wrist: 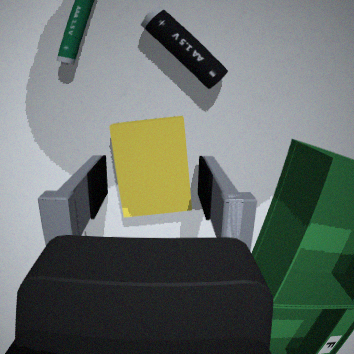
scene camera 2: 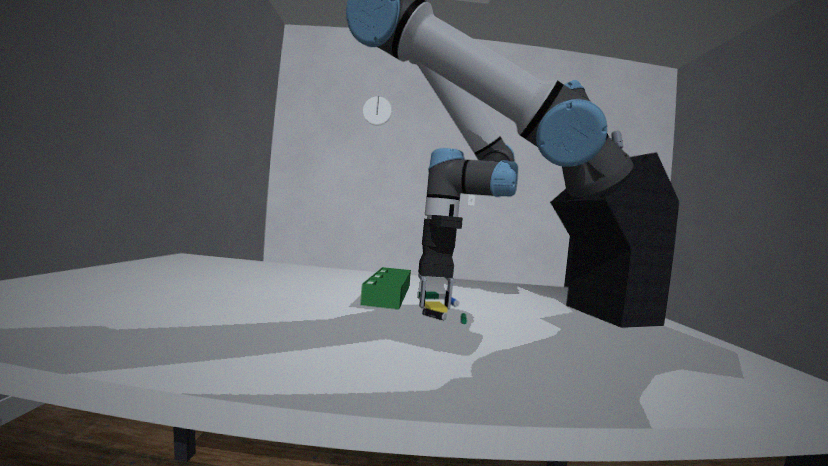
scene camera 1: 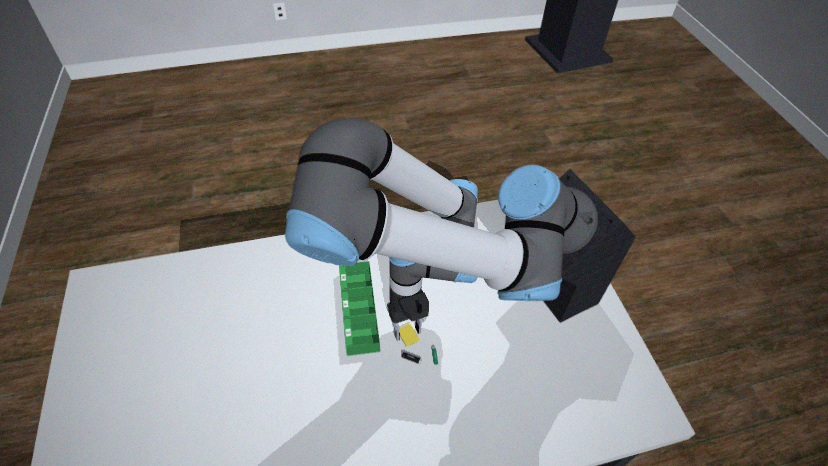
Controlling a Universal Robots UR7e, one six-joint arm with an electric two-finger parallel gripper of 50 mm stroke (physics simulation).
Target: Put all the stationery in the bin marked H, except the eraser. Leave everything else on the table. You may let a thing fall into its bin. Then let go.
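Pixels of known places: gripper, between the fingertips: (wrist: 151, 174) (scene camera 2: 434, 306) (scene camera 1: 407, 333); arm's base, origin of its link: (scene camera 2: 599, 178) (scene camera 1: 564, 221).
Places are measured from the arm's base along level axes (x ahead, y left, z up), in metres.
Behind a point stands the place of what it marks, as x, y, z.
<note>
A yellow block like a sticky-note pad (scene camera 1: 409, 334) @(0.360, -0.015, -0.315) (scene camera 2: 436, 306) @(0.364, 0.000, -0.315) (wrist: 151, 167) @(0.363, -0.016, -0.315) lies on the table. My gripper (scene camera 1: 407, 334) @(0.363, -0.021, -0.320) (scene camera 2: 435, 305) @(0.363, -0.021, -0.320) (wrist: 151, 174) @(0.363, -0.021, -0.320) is open and pointing down, low over the pad, with one finger on either side of it and a gap at each side. The green bin row (scene camera 1: 363, 341) @(0.476, -0.037, -0.318) (scene camera 2: 380, 297) @(0.485, -0.008, -0.304) (wrist: 287, 215) @(0.436, -0.037, -0.300) has three compartments and stands beside the gripper. An F label (wrist: 330, 344) @(0.491, -0.138, -0.283) shows on one compartment in the wrist view; the H label cannot be read. No eraser can be made out for certain.
A black AA battery (scene camera 1: 410, 356) @(0.380, 0.046, -0.311) (scene camera 2: 433, 314) @(0.381, 0.054, -0.317) (wrist: 187, 49) @(0.379, 0.045, -0.311) and a green AAA battery (scene camera 1: 434, 354) @(0.321, 0.059, -0.316) (scene camera 2: 463, 318) @(0.327, 0.078, -0.315) (wrist: 76, 31) @(0.323, 0.056, -0.316) lie near the pad. Behind the gripper in scene camera 2 are a dark green object (scene camera 2: 431, 295) @(0.355, -0.104, -0.316) and a blue object (scene camera 2: 454, 302) @(0.312, -0.045, -0.316), both partly hidden.
</note>
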